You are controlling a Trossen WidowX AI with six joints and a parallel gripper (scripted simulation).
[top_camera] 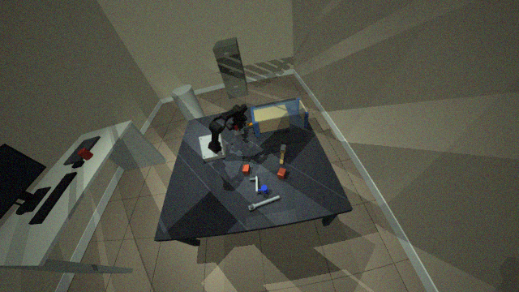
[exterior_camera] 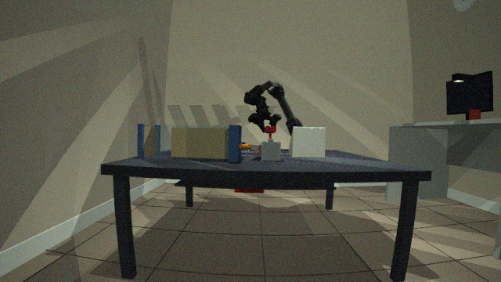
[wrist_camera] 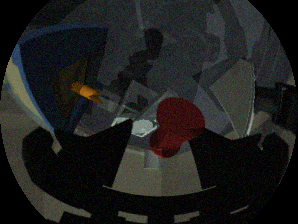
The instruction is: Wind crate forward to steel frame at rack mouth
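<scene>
Right now my gripper tip is 1 cm past the red knob and 1 cm to the left of it. The rest, counted from my gripper tip: crank arm (2 cm to the left, 3 cm below); grey winch (1 cm behind, 8 cm to the left, 10 cm below); blue frame (17 cm ahead, 6 cm to the left, 3 cm below).
</scene>
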